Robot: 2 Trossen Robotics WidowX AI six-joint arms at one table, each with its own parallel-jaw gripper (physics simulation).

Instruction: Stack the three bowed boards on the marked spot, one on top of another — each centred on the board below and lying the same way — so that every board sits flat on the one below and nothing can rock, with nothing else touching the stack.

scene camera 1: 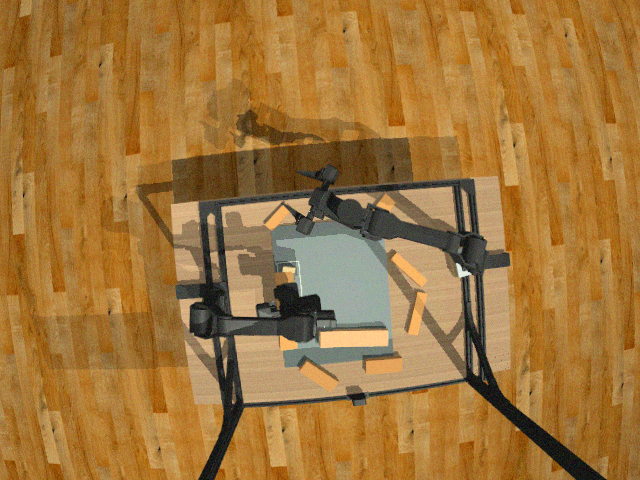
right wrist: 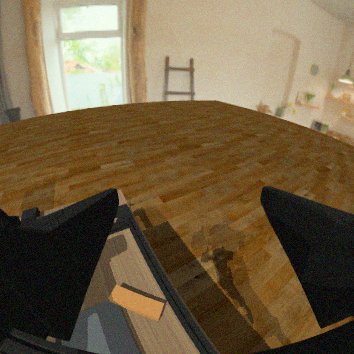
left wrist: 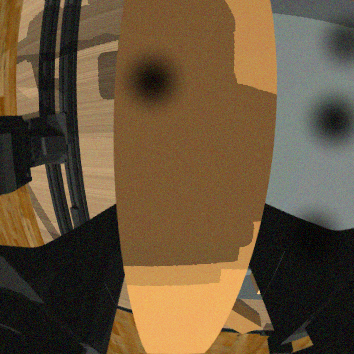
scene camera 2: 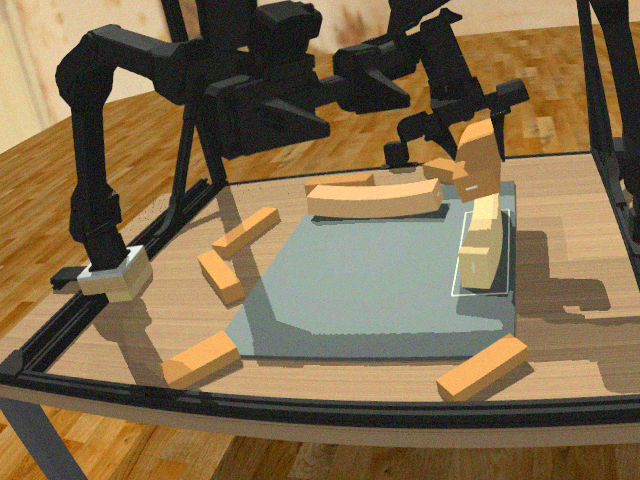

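Where they show: left gripper, fingertip midpoint: [left wrist: 182, 199]; right gripper, fingertip midpoint: [scene camera 1: 288, 186] [right wrist: 190, 194] [scene camera 2: 371, 114]; left arm's base at its link origin: [scene camera 1: 216, 296] [left wrist: 53, 144]; right arm's base at its link origin: [scene camera 2: 109, 261].
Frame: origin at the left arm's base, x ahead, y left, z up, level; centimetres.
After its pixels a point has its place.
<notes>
A pale bowed board [scene camera 1: 289, 269] @[x 27.1, y 5.5, z 3.9 cm] [scene camera 2: 474, 271] @[x 27.1, y 6.2, z 1.3 cm] lies lengthwise inside the white outlined spot [scene camera 1: 299, 273] @[x 29.9, y 3.2, z -1.4 cm] [scene camera 2: 508, 248] @[x 22.0, y -3.7, z -1.3 cm]. My left gripper [scene camera 2: 478, 150] @[x 24.2, y -4.0, z 11.5 cm] [left wrist: 182, 199] @[x 24.2, y -4.0, z 11.5 cm] is shut on an orange bowed board [scene camera 1: 288, 343] @[x 23.6, y -16.4, z 14.4 cm] [scene camera 2: 478, 167] @[x 25.1, y 4.6, z 14.9 cm] [left wrist: 192, 150] @[x 25.4, y -0.8, z 15.3 cm] and holds it raised. In scene camera 2 its near end overlaps the pale board's far end; I cannot tell whether they touch. Its length runs roughly the same way. The third bowed board [scene camera 1: 353, 337] @[x 44.4, y -21.4, z 2.2 cm] [scene camera 2: 374, 201] @[x 44.0, y -19.1, z 1.7 cm] lies crosswise on the mat, apart from the spot. My right gripper [scene camera 1: 291, 189] @[x 32.5, y 28.2, z 29.4 cm] [scene camera 2: 368, 114] @[x 32.5, y 28.2, z 29.4 cm] [right wrist: 190, 194] @[x 32.5, y 28.2, z 29.4 cm] is open and empty, high up.
Around the grey-blue mat [scene camera 1: 346, 289] @[x 45.0, y -5.1, z -1.4 cm] [scene camera 2: 361, 289] @[x 43.2, y 4.0, z -1.4 cm] lie several small orange blocks, including one [scene camera 1: 277, 217] @[x 25.8, y 23.4, z 0.2 cm] [scene camera 2: 483, 367] @[x 26.2, y 24.3, z 0.2 cm] [right wrist: 137, 301] @[x 26.5, y 23.9, z 0.2 cm] near a corner and one [scene camera 1: 318, 374] @[x 30.2, y -32.9, z 1.0 cm] [scene camera 2: 444, 170] @[x 32.1, y -32.4, z 0.8 cm] beyond the held board. A white-topped block [scene camera 1: 461, 270] @[x 85.5, y -5.5, z 3.5 cm] [scene camera 2: 136, 276] @[x 83.9, y -2.0, z 0.4 cm] stands by the right arm. A black frame [scene camera 2: 310, 413] @[x 44.2, y 30.0, z -0.2 cm] edges the table.
</notes>
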